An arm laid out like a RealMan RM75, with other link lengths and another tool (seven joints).
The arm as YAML. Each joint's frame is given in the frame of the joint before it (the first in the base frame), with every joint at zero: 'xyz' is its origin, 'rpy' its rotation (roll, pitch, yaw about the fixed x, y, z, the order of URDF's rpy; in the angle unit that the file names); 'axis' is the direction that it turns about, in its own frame. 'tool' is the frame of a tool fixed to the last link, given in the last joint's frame.
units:
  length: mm
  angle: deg
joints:
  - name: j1
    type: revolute
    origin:
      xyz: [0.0, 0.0, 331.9]
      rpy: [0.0, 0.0, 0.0]
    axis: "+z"
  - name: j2
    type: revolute
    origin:
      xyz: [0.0, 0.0, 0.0]
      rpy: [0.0, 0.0, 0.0]
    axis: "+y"
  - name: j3
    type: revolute
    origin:
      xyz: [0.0, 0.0, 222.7]
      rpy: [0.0, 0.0, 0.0]
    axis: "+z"
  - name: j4
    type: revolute
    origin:
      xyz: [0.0, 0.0, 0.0]
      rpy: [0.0, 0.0, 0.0]
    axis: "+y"
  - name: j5
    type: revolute
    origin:
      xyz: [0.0, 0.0, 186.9]
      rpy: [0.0, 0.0, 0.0]
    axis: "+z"
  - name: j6
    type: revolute
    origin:
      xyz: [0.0, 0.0, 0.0]
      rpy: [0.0, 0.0, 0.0]
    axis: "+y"
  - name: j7
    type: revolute
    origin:
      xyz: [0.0, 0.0, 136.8]
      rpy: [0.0, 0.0, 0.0]
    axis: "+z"
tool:
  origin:
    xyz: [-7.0, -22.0, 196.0]
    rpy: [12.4, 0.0, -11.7]
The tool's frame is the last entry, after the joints.
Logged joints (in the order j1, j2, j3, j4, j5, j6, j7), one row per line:
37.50, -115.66, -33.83, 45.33, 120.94, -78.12, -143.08
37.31, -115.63, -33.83, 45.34, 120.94, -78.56, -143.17
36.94, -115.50, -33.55, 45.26, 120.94, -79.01, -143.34
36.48, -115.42, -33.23, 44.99, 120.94, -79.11, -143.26
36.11, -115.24, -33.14, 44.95, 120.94, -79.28, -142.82
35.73, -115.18, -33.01, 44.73, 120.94, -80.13, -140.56
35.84, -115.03, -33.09, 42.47, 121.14, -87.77, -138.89
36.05, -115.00, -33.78, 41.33, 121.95, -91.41, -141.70
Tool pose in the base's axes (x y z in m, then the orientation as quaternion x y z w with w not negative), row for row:
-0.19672, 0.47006, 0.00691, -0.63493, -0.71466, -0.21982, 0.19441
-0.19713, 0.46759, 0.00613, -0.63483, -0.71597, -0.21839, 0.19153
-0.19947, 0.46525, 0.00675, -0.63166, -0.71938, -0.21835, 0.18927
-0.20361, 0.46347, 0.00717, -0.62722, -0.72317, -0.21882, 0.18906
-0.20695, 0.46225, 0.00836, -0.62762, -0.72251, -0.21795, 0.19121
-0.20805, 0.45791, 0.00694, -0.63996, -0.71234, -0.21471, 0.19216
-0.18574, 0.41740, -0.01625, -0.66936, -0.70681, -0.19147, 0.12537
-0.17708, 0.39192, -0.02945, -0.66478, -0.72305, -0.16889, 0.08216
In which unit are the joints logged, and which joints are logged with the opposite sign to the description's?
The joints are logged in degrees. Opposite sign: j1, j3, j6.
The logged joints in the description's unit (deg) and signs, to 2 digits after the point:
-37.50, -115.66, 33.83, 45.33, 120.94, 78.12, -143.08
-37.31, -115.63, 33.83, 45.34, 120.94, 78.56, -143.17
-36.94, -115.50, 33.55, 45.26, 120.94, 79.01, -143.34
-36.48, -115.42, 33.23, 44.99, 120.94, 79.11, -143.26
-36.11, -115.24, 33.14, 44.95, 120.94, 79.28, -142.82
-35.73, -115.18, 33.01, 44.73, 120.94, 80.13, -140.56
-35.84, -115.03, 33.09, 42.47, 121.14, 87.77, -138.89
-36.05, -115.00, 33.78, 41.33, 121.95, 91.41, -141.70

